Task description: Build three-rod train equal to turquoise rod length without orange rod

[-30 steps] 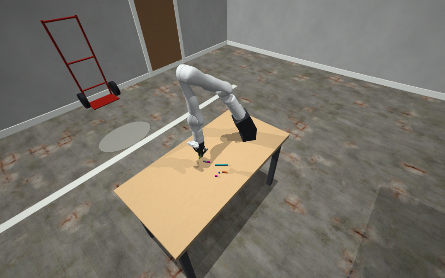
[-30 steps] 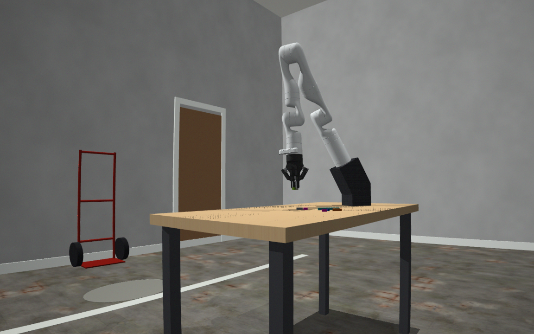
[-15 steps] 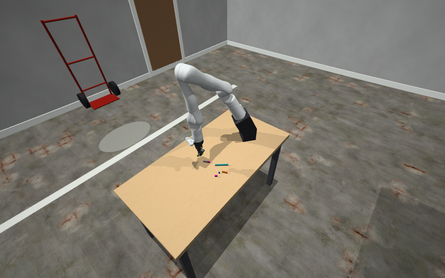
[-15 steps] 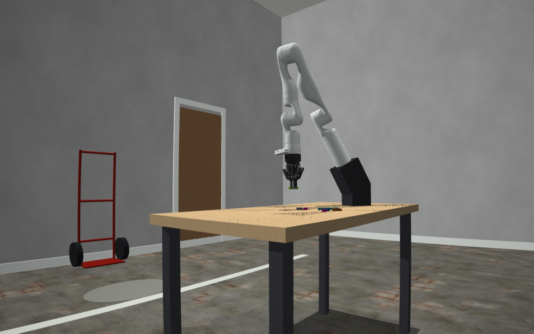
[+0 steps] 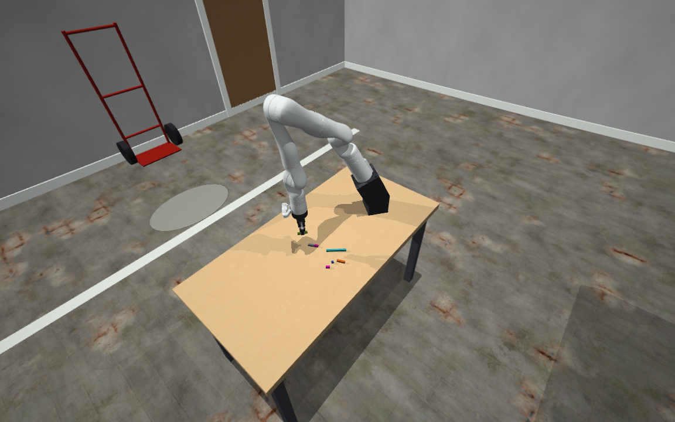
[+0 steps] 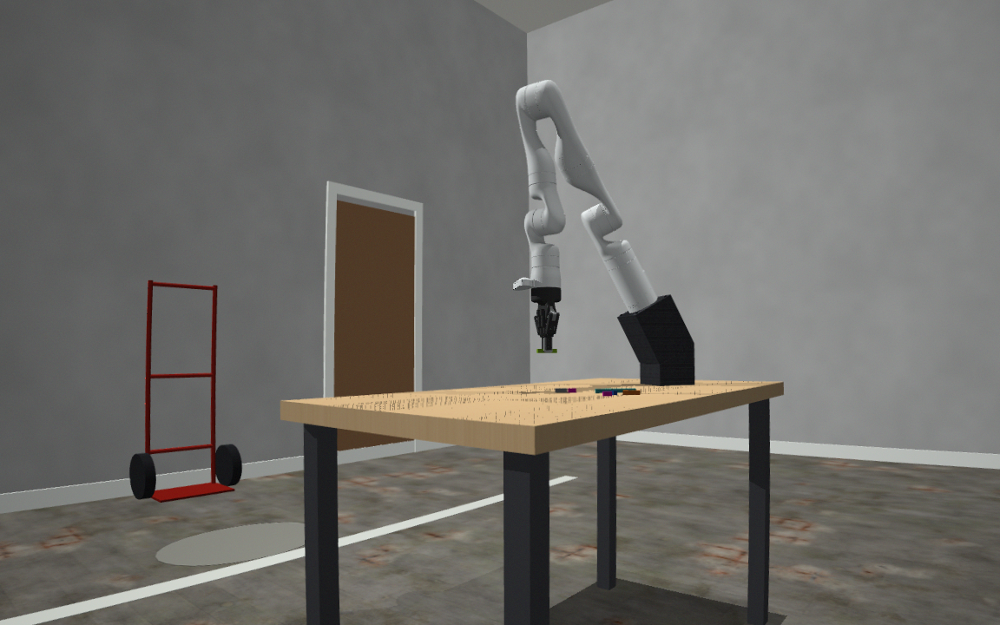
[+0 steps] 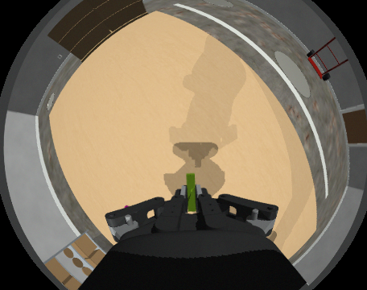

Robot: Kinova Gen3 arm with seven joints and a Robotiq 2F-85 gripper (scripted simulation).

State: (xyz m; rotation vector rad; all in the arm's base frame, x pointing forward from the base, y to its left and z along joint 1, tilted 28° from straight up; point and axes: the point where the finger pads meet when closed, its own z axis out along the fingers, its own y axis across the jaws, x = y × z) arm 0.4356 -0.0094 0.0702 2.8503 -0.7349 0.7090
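Now: the grey rod 3 cm behind my hand, 2 cm to the left of it and 11 cm below it. The rest, counted from my hand: turquoise rod: 9 cm behind, 14 cm to the left, 11 cm below; lime rod: 1 cm below; blue rod: 3 cm behind, 18 cm to the left, 11 cm below.
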